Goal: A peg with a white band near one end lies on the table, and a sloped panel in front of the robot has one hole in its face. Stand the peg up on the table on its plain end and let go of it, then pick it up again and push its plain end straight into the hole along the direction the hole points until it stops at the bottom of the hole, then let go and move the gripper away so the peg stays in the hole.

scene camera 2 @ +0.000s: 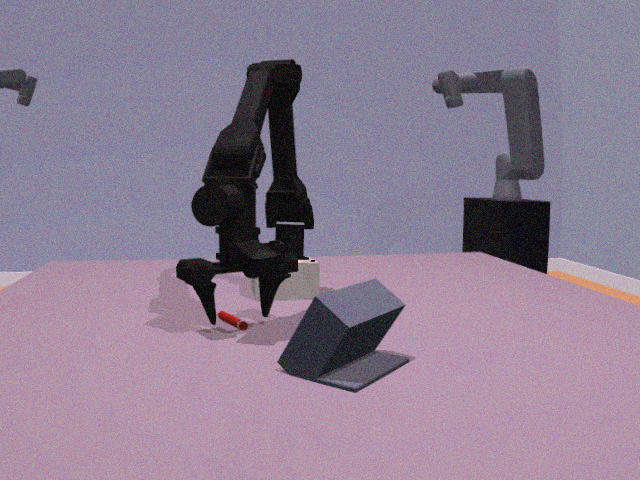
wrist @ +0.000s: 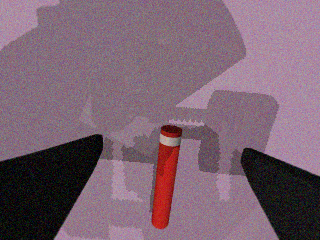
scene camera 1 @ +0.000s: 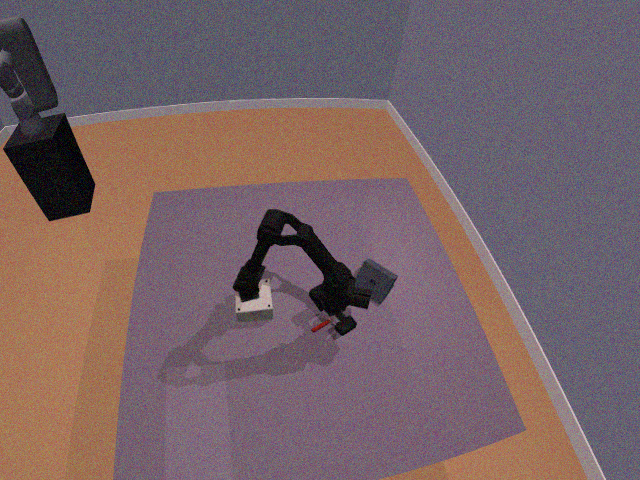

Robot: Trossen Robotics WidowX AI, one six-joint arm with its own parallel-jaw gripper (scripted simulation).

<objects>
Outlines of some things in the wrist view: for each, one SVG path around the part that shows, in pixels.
My gripper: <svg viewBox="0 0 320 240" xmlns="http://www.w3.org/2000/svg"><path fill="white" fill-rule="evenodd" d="M244 148L240 160L258 202L271 226L273 226L279 240L320 240L320 176L252 148ZM102 135L94 134L46 150L0 161L0 240L54 240L57 237L59 230L97 165L103 150Z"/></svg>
A red peg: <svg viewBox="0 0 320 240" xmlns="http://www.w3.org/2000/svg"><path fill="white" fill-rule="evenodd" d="M173 125L162 126L160 132L151 219L153 226L158 229L167 227L169 223L182 139L182 129Z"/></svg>
</objects>
